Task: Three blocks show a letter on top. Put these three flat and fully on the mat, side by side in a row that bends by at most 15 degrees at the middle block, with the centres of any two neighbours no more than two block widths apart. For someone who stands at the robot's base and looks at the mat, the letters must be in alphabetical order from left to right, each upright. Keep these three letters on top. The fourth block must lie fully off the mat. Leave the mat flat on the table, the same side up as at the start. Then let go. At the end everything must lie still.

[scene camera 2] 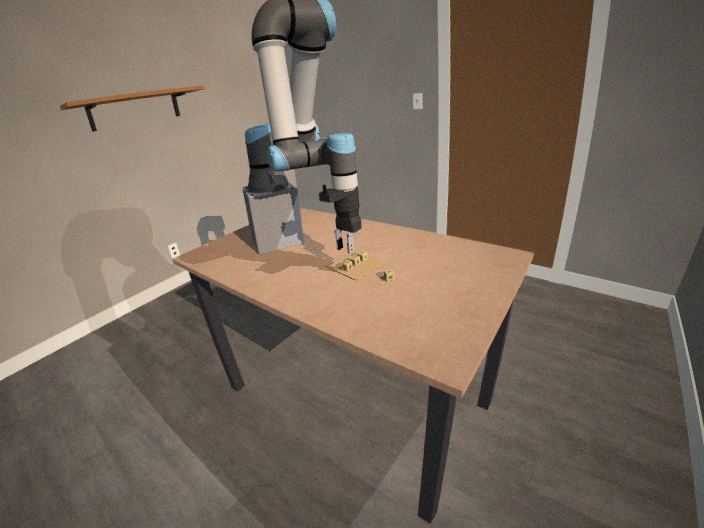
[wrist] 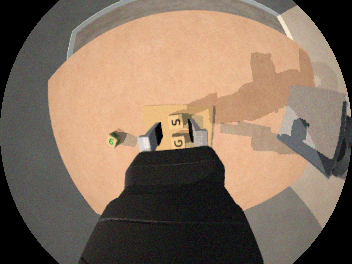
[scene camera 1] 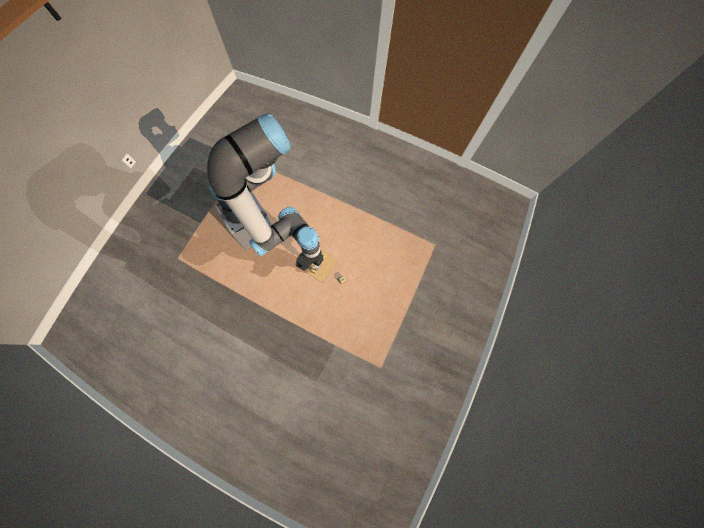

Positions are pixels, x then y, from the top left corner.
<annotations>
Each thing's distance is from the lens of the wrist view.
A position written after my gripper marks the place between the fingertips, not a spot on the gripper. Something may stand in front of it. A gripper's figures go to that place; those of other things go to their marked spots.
my gripper (wrist: pixel 175 128): 16 cm
tan mat (wrist: pixel 203 114): 23 cm
</annotations>
